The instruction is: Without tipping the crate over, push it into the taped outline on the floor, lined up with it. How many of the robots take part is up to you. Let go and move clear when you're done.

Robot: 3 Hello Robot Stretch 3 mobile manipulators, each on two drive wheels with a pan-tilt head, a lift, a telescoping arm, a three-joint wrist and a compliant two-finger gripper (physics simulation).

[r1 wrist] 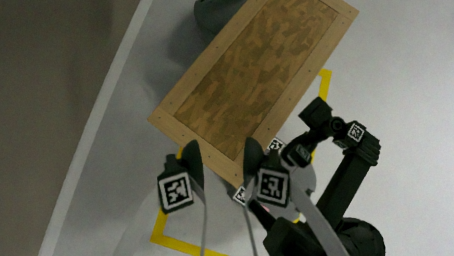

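The wooden crate [255, 80] is upright, seen from above. It lies diagonally to the yellow taped outline [175, 244]; it covers part of it and reaches past it at the top. Tape shows at the lower left and at the crate's right side. The r1 gripper [223, 159] is open, its fingers apart above the crate's near end in this view; the height gap is unclear. Another robot's dark wrist and gripper parts [316, 114] are close to the crate's right side. Which robot it is, and its finger state, I cannot tell. No other gripper can be made out.
The other robot's grey base [305, 177] is partly under its arm [345, 185], right of the crate's near corner. A dark rounded body [212, 15] stands at the crate's upper left. A pale strip [95, 115] edges the floor along the brown wall at the left.
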